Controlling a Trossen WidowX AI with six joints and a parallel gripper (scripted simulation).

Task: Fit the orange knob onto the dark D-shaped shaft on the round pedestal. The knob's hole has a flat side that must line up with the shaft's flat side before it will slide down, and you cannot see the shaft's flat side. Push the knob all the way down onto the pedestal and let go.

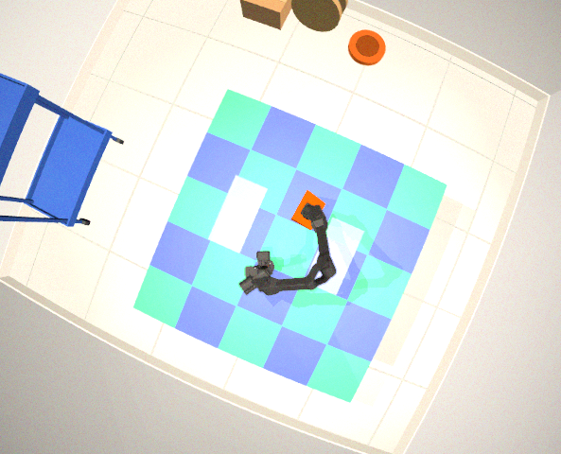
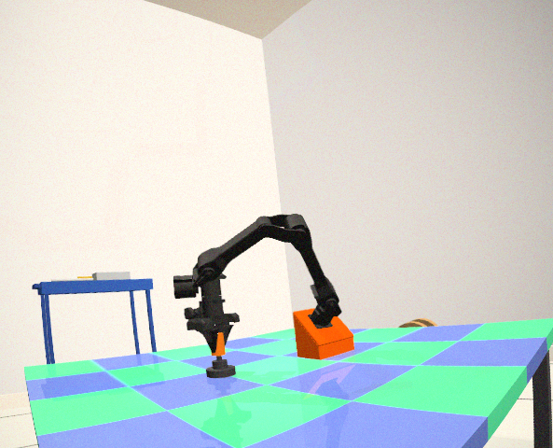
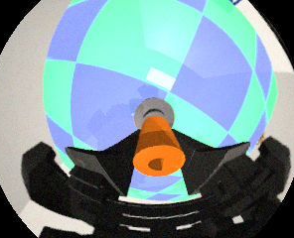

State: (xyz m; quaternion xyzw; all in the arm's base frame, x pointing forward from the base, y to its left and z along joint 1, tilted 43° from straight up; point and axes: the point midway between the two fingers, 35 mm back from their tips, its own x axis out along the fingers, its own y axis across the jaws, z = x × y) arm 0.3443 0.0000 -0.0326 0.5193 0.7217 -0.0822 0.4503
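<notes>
Now: gripper tip 2 cm below the orange knob. Also, from my gripper tip: dark round pedestal: 4 cm below.
</notes>
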